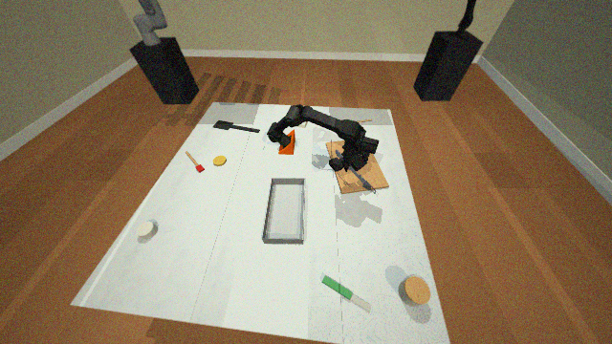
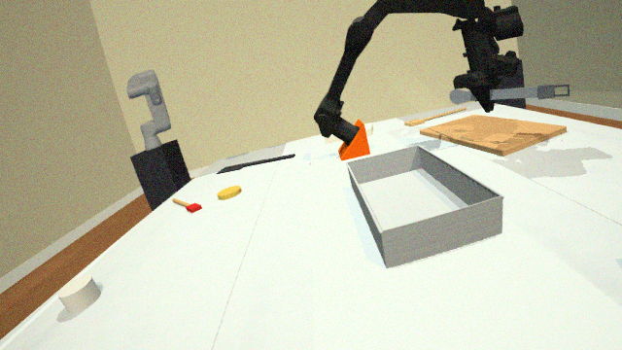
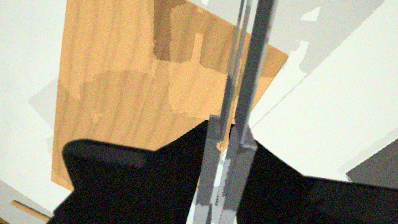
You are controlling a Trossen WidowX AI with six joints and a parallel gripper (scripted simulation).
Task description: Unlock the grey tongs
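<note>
Now: the wooden board 12 cm behind my gripper tip, 6 cm to the left of it and 8 cm below it. The rest, counted from my gripper tip: black lock piece (7 cm ahead, 4 cm to the left, 4 cm above); green-handled tool (50 cm ahead, 4 cm to the right, 8 cm below); grey roasting tin (17 cm ahead, 29 cm to the right, 6 cm below).
</note>
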